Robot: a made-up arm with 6 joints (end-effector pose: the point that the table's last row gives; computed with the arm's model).
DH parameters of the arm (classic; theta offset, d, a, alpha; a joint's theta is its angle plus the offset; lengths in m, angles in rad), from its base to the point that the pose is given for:
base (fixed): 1.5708 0.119 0 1.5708
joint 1: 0 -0.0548 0.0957 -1.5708
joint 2: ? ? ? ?
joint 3: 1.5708 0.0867 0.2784 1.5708
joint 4: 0 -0.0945 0.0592 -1.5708
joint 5: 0 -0.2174 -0.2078 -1.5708
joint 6: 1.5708 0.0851 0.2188 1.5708
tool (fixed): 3.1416 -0.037 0 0
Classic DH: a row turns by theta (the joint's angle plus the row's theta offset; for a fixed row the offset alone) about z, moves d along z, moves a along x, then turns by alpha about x.
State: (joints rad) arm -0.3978 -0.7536 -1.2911 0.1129 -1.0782 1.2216
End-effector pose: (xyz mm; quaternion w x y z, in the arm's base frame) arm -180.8 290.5 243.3 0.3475 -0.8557 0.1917 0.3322
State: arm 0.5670 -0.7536 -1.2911 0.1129 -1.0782 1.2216
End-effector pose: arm -180.8 63.3 428.6 0.7048 -0.5968 0.0157 0.3832
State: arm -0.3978 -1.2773 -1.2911 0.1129 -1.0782 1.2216
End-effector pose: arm -102.0 333.3 225.3 0.4341 -0.8141 0.3545 0.1521
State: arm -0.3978 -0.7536 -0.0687 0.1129 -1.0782 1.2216
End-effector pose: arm -579.6 -210.4 148.2 0.6615 -0.7048 -0.2380 0.0953
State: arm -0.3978 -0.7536 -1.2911 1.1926 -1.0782 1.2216
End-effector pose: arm 62.3 413.8 267.1 0.5642 -0.6372 0.5228 0.0492
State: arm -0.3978 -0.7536 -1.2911 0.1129 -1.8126 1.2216
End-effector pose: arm 52.3 497.0 225.8 0.1072 -0.7767 0.4267 0.4508
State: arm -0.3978 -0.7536 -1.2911 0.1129 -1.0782 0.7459
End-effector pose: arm -221.1 365.1 182.0 0.2925 -0.9099 0.2681 0.1212
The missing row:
joint 2: 0 -0.3296 -0.0862 1.5708
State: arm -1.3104 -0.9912 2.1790 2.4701 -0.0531 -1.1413
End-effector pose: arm -149.0 -823.9 333.2 0.2761 -0.1905 0.8770 0.3440
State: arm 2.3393 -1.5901 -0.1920 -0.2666 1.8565 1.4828
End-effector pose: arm 257.5 -96.7 333.8 0.0611 -0.0459 -0.2487 0.9656
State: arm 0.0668 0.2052 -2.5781 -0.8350 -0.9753 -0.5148
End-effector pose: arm -315.9 183.2 -64.1 0.0837 0.9050 0.4161 -0.0286
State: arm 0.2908 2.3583 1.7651 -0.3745 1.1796 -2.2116
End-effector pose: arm 147.4 408.1 -266.4 0.7267 -0.0753 -0.3732 -0.5718
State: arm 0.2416 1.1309 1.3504 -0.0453 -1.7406 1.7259
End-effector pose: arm 519.3 -76.0 -624.7 0.4301 0.3328 -0.7557 0.3649
